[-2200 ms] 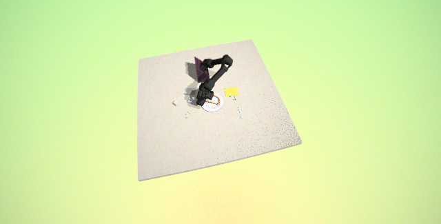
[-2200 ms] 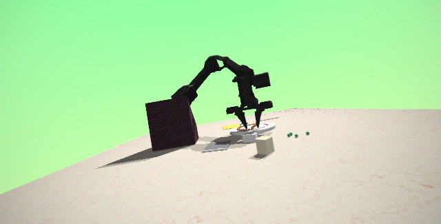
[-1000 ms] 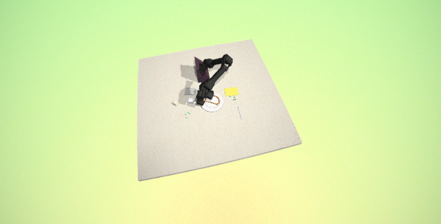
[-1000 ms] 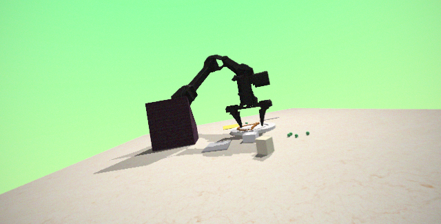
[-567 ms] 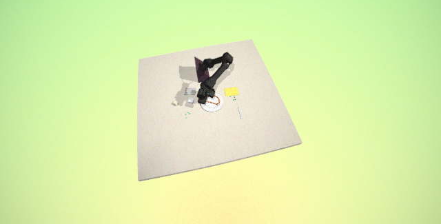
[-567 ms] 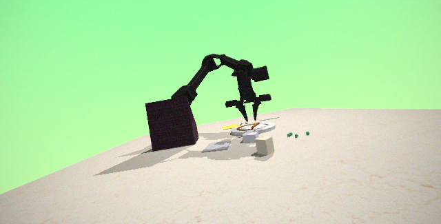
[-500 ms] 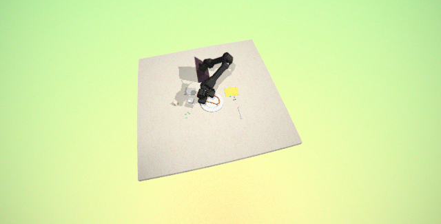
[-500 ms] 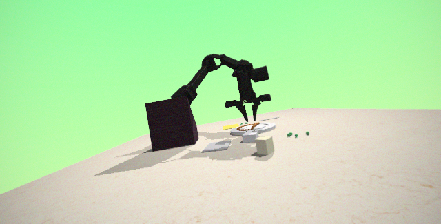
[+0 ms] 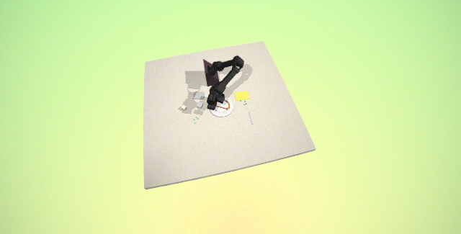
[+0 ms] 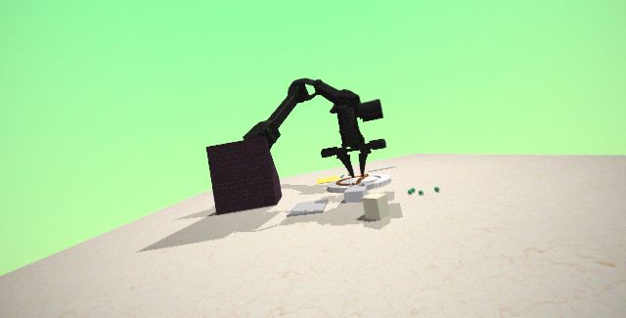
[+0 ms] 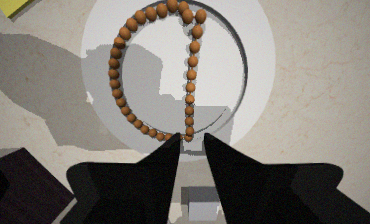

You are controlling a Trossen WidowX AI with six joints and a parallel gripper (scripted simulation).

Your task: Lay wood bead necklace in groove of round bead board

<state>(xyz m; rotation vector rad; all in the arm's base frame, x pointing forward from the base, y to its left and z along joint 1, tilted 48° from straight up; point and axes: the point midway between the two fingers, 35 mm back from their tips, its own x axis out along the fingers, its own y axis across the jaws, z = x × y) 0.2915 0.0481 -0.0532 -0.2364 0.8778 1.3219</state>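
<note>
My gripper tip is 50 mm to the right of the round white bead board, 20 mm above it and 10 mm short of it. Round my gripper tip: cream cube (260 mm to the right, 30 mm behind, 10 mm below); yellow card (250 mm to the left, 80 mm behind, 30 mm below); grey flat plate (150 mm behind, 130 mm to the right, 30 mm below).
</note>
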